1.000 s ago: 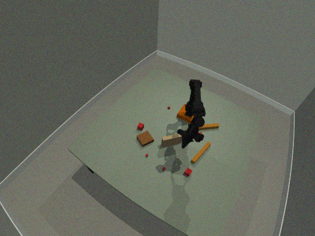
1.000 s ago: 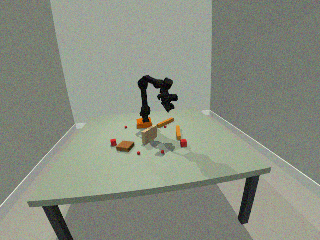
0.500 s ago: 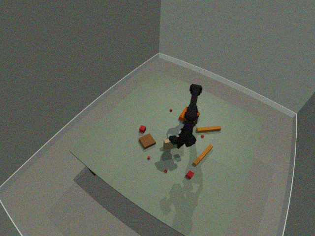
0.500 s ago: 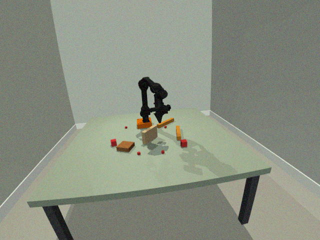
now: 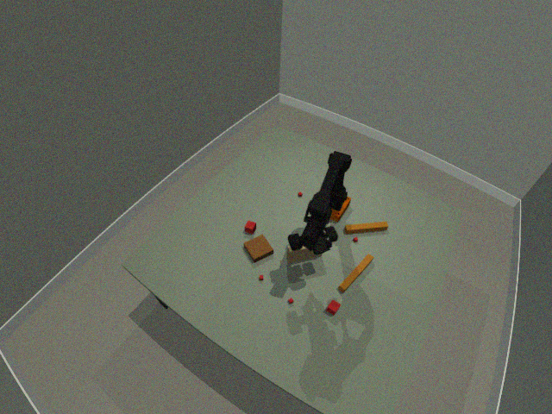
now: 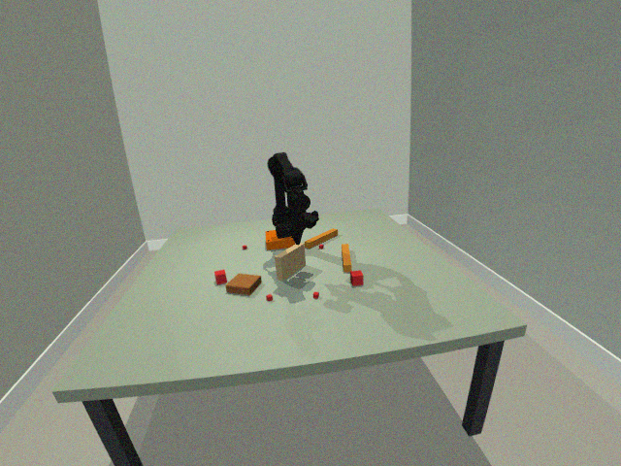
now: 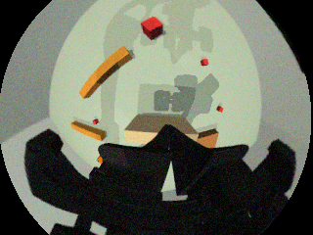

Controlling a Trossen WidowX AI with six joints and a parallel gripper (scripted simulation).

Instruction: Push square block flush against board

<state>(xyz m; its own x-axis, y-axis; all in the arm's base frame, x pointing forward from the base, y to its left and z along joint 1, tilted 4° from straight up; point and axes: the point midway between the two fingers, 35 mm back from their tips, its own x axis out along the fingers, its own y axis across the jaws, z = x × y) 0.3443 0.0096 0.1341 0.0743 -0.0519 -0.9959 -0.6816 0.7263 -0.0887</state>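
My gripper tip is now 40 mm past the board, 30 mm to the left of it and 80 mm above it. Round my gripper tip: square block (30 mm ahead, 220 mm to the right, 110 mm below).
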